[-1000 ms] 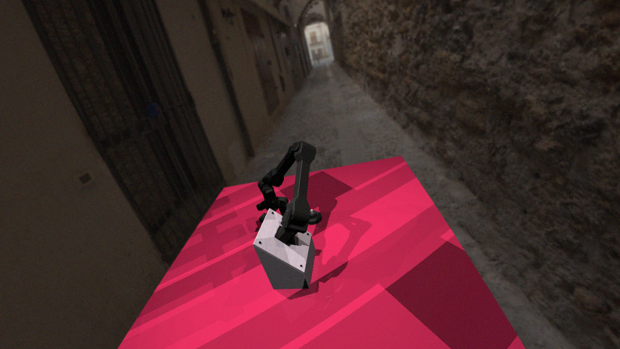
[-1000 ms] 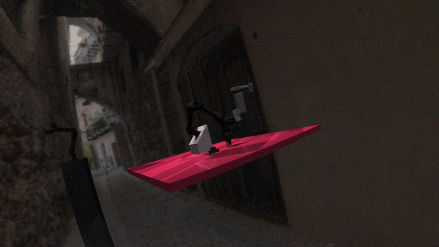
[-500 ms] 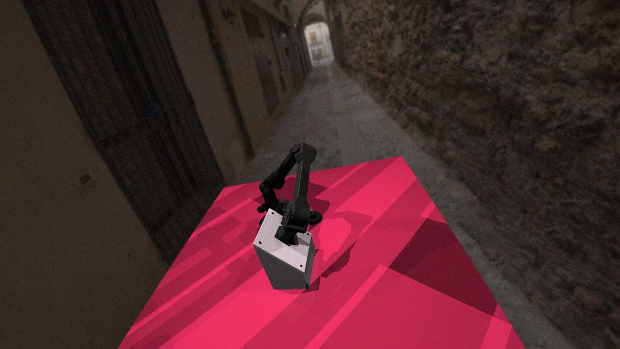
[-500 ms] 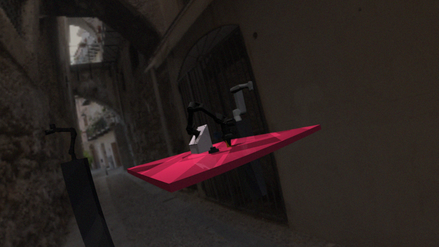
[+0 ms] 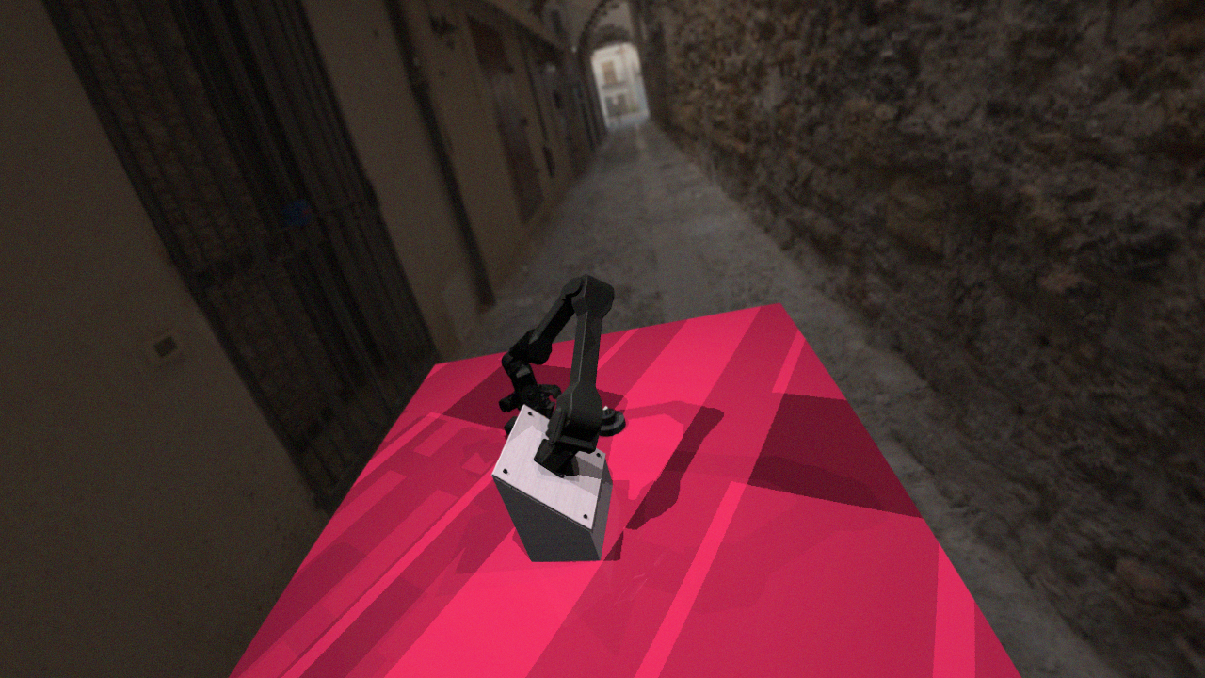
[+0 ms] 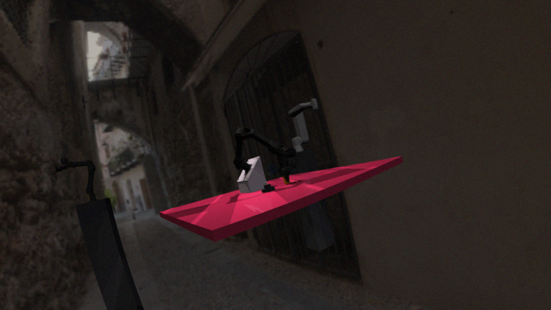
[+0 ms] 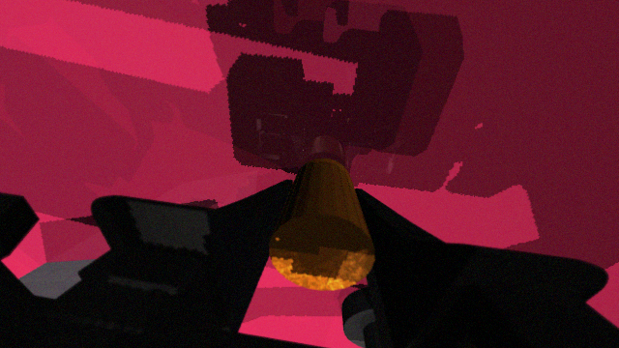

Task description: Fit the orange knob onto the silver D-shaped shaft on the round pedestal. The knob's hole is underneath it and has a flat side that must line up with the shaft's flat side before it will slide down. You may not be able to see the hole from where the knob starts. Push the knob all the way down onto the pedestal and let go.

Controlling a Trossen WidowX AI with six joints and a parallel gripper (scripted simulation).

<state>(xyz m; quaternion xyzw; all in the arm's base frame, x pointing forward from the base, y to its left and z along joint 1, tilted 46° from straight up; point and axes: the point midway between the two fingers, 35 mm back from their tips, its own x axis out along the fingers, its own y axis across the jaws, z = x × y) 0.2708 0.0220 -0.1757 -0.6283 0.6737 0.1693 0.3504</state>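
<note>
Now: gripper tip 17 cm to the left of the dark round pedestal, 4 cm short of it and 1 cm below it. Also, from my gripper tip: orange knob (3 cm above).
</note>
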